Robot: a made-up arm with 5 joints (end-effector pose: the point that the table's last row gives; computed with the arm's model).
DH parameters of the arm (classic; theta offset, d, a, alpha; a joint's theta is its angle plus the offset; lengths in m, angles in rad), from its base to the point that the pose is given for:
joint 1: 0 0.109 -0.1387 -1.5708
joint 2: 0 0.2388 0.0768 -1.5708
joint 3: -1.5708 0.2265 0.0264 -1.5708
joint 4: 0 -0.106 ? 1.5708
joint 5: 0.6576 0 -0.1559 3.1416
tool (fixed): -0.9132 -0.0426 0 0
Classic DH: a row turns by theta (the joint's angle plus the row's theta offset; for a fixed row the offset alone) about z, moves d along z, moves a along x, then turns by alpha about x.
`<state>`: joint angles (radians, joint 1 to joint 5).
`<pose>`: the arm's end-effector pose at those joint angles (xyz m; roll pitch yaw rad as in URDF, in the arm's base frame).
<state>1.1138 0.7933 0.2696 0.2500 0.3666</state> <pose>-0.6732 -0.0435 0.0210 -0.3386 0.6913 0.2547</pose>
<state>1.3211 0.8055 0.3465 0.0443 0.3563</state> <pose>-0.6634 -0.2003 -0.0343 -0.5564 0.5957 0.4257</pose>
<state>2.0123 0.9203 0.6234 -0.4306 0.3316</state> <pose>-0.3410 -0.6248 -0.1393 -1.1732 0.4019 0.9755</pose>
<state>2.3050 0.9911 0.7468 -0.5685 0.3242</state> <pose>-0.1186 -0.7065 -0.1565 -1.4048 0.3421 1.2018</pose>
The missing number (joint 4, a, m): 0.3453
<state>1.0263 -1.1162 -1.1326 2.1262 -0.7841</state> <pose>-0.1590 0.0165 0.1575 0.5762 -0.9905 3.0894</pose>
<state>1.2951 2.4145 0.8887 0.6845 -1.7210</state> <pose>-0.4810 -0.3021 -0.0235 2.0049 0.9266 2.7963</pose>
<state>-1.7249 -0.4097 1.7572 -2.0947 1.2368</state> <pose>0.5197 -0.0861 -0.4249 -1.8661 -1.1460 3.0955</pose>
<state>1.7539 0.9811 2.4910 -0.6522 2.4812</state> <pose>0.0838 -0.3748 -0.5400 1.4336 0.0699 2.8058</pose>
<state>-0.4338 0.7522 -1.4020 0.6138 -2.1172</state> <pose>-0.1796 0.4586 0.2129 -1.0960 -1.0960 -2.5325</pose>
